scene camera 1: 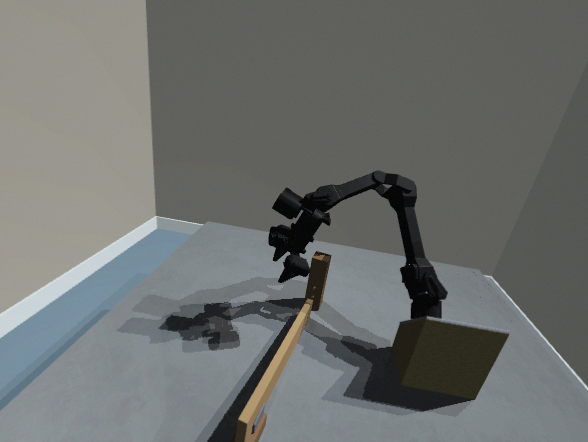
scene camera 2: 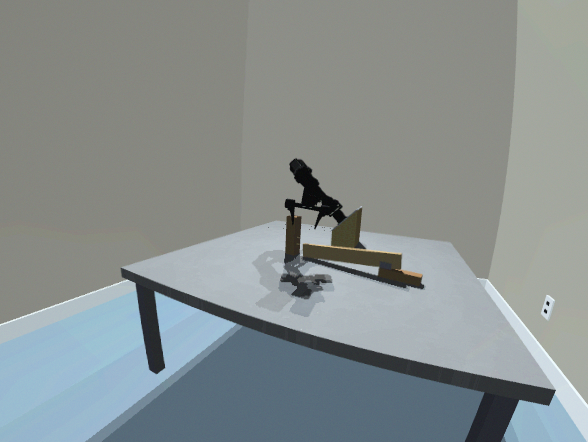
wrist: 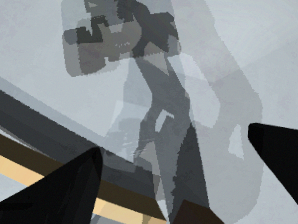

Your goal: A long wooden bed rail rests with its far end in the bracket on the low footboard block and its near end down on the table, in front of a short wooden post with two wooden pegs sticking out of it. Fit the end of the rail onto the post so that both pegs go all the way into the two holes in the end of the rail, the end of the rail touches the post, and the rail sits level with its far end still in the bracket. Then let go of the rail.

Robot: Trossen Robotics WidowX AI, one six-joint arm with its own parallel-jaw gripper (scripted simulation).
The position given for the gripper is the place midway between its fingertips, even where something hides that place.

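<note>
The gripper (scene camera 1: 276, 271), which you can also find in the wrist view at (wrist: 176, 143), is open and holding nothing. There's a wooden rail (scene camera 2: 366, 257) to be seen as well.
</note>
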